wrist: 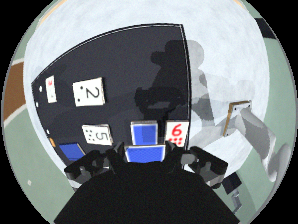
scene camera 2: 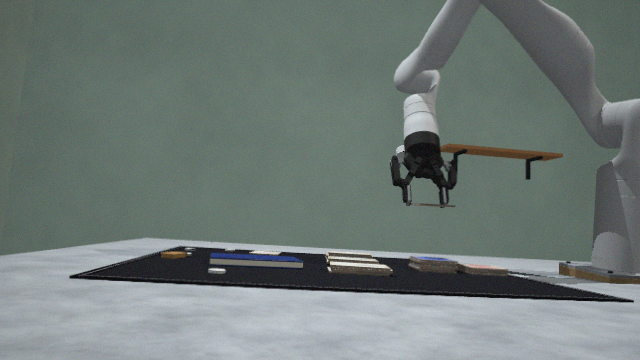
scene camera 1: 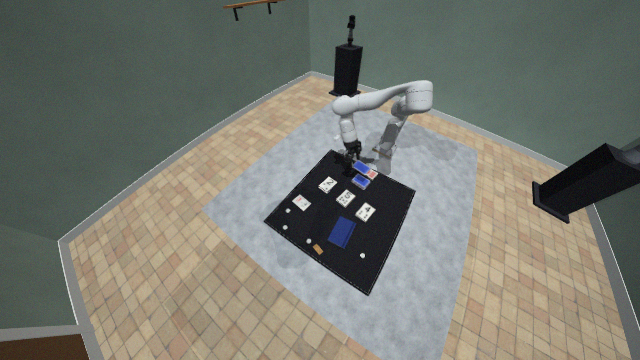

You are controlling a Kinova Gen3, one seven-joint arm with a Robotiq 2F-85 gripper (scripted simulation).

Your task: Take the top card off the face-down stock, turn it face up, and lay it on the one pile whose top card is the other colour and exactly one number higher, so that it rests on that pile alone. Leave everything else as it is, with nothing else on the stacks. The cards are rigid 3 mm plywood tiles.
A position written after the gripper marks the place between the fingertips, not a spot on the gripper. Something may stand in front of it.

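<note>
You'd see the gripper (scene camera 2: 426, 205) there, and the wrist view has the gripper (wrist: 144, 147) as well.
</note>
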